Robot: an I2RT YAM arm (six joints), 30 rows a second.
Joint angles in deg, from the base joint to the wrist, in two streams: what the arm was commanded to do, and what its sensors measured. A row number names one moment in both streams.
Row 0, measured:
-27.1, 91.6, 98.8, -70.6, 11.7, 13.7
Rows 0 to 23, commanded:
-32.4, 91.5, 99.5, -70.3, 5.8, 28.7
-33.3, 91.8, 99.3, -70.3, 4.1, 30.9
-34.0, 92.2, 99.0, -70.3, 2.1, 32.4
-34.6, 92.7, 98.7, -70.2, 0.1, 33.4
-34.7, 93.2, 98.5, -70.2, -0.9, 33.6
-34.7, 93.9, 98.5, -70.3, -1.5, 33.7
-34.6, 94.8, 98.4, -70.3, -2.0, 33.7
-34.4, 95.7, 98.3, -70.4, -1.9, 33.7
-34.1, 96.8, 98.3, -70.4, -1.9, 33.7
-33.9, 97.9, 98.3, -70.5, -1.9, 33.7
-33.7, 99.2, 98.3, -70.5, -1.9, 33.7
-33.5, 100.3, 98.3, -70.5, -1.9, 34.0
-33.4, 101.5, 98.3, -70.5, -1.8, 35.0
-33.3, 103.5, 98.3, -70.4, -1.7, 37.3
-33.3, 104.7, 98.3, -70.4, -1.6, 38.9
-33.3, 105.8, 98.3, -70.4, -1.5, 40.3
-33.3, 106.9, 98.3, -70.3, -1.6, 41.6
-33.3, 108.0, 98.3, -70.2, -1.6, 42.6
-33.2, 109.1, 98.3, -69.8, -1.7, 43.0
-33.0, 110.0, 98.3, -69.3, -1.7, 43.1
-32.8, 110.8, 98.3, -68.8, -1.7, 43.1
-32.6, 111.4, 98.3, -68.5, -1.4, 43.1
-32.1, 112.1, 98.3, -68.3, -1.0, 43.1
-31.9, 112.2, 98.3, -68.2, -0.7, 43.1
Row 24, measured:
-33.4, 110.8, 98.6, -68.7, -1.3, 40.6
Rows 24 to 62, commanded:
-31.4, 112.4, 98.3, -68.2, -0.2, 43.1
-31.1, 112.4, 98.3, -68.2, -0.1, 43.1
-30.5, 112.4, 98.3, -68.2, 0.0, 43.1
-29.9, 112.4, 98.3, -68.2, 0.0, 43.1
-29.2, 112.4, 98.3, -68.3, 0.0, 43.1
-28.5, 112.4, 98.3, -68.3, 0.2, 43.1
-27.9, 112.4, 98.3, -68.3, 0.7, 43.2
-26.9, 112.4, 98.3, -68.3, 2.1, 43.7
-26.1, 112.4, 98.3, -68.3, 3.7, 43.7
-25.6, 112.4, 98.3, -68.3, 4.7, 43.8
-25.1, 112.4, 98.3, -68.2, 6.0, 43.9
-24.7, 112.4, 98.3, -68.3, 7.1, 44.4
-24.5, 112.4, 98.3, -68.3, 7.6, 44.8
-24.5, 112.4, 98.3, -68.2, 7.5, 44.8
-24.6, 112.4, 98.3, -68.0, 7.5, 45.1
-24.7, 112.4, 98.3, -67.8, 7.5, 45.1
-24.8, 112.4, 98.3, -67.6, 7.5, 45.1
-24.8, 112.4, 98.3, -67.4, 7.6, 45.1
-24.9, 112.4, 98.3, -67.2, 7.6, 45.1
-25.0, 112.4, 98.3, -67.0, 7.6, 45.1
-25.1, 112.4, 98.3, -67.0, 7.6, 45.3
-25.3, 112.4, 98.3, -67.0, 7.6, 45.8
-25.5, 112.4, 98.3, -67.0, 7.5, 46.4
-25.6, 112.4, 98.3, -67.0, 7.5, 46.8
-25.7, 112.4, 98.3, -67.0, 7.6, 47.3
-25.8, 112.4, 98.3, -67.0, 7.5, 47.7
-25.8, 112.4, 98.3, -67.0, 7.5, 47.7
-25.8, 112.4, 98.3, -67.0, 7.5, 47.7
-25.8, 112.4, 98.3, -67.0, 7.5, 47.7
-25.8, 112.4, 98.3, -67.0, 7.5, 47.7
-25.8, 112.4, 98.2, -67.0, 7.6, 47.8
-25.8, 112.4, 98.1, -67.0, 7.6, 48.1
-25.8, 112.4, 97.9, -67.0, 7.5, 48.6
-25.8, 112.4, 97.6, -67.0, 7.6, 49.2
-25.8, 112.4, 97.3, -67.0, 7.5, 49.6
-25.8, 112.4, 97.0, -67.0, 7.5, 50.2
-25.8, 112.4, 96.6, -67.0, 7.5, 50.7
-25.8, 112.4, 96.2, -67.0, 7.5, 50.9
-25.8, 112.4, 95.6, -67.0, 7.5, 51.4
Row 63, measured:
-25.5, 112.6, 97.4, -67.1, 6.3, 48.5
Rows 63 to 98, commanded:
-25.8, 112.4, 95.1, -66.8, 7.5, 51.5
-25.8, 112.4, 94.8, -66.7, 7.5, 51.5
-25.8, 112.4, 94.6, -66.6, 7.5, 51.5
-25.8, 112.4, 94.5, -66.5, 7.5, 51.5
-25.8, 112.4, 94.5, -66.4, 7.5, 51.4
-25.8, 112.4, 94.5, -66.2, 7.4, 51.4
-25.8, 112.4, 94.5, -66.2, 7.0, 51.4
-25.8, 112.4, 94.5, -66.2, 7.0, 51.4
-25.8, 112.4, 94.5, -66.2, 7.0, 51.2
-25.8, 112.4, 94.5, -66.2, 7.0, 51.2
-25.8, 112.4, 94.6, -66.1, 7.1, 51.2
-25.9, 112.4, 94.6, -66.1, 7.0, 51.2
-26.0, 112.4, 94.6, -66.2, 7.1, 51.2
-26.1, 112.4, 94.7, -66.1, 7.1, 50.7
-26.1, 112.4, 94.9, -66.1, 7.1, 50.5
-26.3, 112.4, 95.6, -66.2, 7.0, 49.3
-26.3, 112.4, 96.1, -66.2, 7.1, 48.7
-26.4, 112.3, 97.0, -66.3, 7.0, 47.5
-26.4, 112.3, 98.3, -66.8, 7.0, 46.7
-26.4, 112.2, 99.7, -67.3, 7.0, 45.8
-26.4, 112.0, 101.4, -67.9, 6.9, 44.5
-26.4, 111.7, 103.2, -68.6, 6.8, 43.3
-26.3, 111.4, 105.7, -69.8, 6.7, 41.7
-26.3, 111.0, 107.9, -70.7, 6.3, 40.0
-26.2, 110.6, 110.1, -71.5, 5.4, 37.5
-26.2, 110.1, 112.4, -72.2, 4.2, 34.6
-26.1, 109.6, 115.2, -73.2, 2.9, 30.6
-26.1, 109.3, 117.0, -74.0, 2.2, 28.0
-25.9, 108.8, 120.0, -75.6, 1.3, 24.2
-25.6, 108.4, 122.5, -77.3, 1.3, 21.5
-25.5, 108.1, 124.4, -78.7, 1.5, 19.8
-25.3, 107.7, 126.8, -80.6, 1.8, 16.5
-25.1, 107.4, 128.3, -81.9, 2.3, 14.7
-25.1, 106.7, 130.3, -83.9, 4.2, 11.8
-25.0, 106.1, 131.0, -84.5, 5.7, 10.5
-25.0, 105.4, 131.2, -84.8, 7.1, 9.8
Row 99, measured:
-25.5, 108.9, 127.5, -83.2, 3.2, 20.5
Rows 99 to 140, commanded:
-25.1, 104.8, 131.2, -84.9, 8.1, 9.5
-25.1, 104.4, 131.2, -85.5, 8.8, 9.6
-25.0, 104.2, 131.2, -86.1, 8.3, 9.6
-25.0, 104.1, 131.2, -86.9, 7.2, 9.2
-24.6, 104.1, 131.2, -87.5, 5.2, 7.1
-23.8, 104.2, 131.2, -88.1, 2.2, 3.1
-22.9, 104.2, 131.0, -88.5, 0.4, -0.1
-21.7, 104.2, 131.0, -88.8, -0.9, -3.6
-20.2, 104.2, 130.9, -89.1, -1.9, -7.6
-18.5, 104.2, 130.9, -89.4, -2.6, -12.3
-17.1, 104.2, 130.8, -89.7, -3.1, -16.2
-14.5, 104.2, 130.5, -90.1, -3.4, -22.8
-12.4, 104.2, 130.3, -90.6, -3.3, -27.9
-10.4, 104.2, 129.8, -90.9, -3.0, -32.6
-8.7, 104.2, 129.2, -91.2, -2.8, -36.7
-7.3, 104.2, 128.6, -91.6, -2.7, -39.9
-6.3, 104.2, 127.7, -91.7, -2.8, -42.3
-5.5, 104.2, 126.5, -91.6, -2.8, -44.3
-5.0, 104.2, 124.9, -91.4, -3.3, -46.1
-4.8, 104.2, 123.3, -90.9, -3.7, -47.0
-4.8, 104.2, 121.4, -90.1, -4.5, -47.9
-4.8, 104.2, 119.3, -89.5, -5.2, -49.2
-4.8, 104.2, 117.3, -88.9, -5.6, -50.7
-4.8, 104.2, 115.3, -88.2, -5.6, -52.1
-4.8, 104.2, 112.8, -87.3, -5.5, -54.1
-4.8, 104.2, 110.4, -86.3, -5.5, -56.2
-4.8, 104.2, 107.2, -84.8, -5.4, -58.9
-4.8, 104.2, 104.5, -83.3, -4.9, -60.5
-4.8, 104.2, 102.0, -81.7, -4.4, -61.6
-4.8, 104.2, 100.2, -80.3, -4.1, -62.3
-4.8, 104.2, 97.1, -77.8, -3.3, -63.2
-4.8, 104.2, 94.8, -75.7, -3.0, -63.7
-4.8, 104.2, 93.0, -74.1, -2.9, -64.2
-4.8, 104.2, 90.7, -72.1, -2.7, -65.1
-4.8, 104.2, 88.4, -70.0, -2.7, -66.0
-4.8, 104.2, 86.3, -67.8, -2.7, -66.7
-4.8, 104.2, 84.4, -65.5, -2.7, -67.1
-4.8, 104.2, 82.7, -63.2, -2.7, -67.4
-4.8, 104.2, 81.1, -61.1, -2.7, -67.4
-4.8, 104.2, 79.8, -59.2, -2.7, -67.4
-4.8, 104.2, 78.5, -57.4, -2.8, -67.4
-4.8, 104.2, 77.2, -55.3, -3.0, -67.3
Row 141, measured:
-4.5, 104.4, 80.8, -59.1, -2.6, -64.9
